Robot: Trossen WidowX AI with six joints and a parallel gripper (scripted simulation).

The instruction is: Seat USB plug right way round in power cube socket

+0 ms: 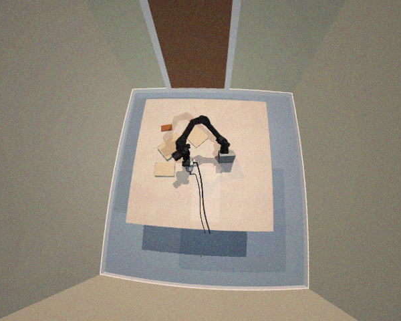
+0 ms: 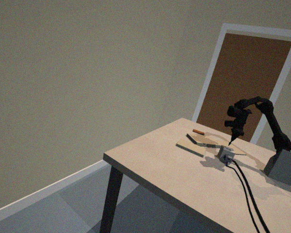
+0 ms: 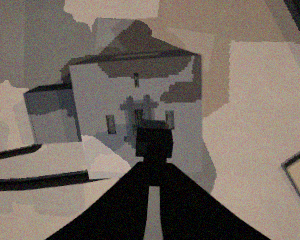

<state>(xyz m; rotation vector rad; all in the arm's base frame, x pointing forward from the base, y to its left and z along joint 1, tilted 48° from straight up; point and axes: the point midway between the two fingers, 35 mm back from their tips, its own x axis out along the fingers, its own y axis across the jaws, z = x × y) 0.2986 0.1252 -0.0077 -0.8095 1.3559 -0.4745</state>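
My gripper tip is now 2 cm above the USB plug. Also, from my gripper tip: USB socket: 7 cm below, 1 cm to the left; then small orange block: 34 cm to the right, 28 cm ahead, 13 cm below.
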